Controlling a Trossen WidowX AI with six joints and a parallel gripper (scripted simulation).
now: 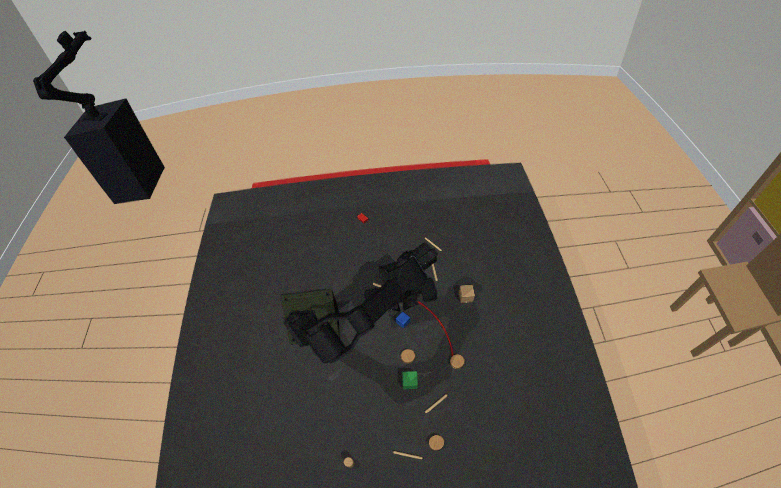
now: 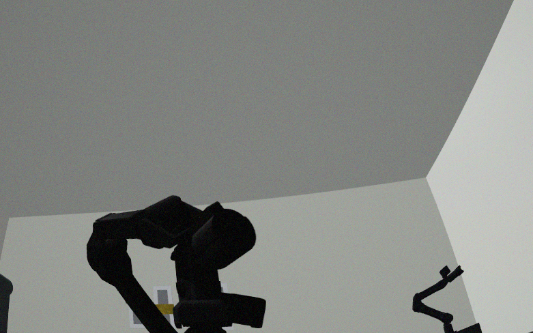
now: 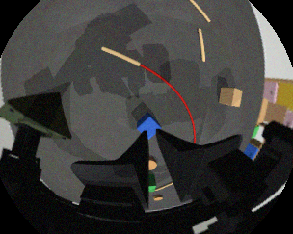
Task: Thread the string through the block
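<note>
Now: the blue cube 10 mm to the right of my gripper tip and 50 mm below it. The rest, counted from my gripper tip: green cube (10 mm ahead, 200 mm to the right, 40 mm below); then wooden block (200 mm ahead, 60 mm to the left, 40 mm below); then red piece (110 mm behind, 400 mm to the left, 60 mm below).
</note>
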